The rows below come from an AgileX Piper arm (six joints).
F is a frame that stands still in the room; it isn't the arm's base.
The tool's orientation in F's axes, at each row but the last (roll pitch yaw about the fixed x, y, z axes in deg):
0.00, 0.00, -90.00
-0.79, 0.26, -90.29
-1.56, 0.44, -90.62
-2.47, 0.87, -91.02
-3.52, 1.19, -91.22
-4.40, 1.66, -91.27
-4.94, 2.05, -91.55
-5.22, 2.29, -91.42
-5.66, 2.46, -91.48
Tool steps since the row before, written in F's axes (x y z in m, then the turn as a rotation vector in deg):
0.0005, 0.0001, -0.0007, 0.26, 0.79, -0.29
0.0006, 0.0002, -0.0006, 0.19, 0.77, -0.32
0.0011, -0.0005, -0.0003, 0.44, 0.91, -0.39
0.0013, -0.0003, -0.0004, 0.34, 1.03, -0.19
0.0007, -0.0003, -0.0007, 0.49, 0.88, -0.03
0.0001, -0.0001, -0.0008, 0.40, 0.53, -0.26
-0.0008, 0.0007, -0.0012, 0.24, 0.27, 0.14
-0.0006, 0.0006, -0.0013, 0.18, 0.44, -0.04
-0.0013, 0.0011, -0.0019, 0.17, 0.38, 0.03
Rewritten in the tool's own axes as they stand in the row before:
-0.0001, 0.0005, -0.0007, -0.79, 0.26, -0.29
-0.0002, 0.0006, -0.0006, -0.77, 0.19, -0.32
0.0005, 0.0011, -0.0003, -0.91, 0.44, -0.39
0.0003, 0.0013, -0.0003, -1.03, 0.33, -0.19
0.0003, 0.0007, -0.0006, -0.89, 0.47, -0.02
0.0001, 0.0002, -0.0008, -0.53, 0.41, -0.24
-0.0006, -0.0007, -0.0013, -0.28, 0.22, 0.15
-0.0005, -0.0005, -0.0014, -0.44, 0.17, -0.04
-0.0010, -0.0011, -0.0021, -0.39, 0.16, 0.03

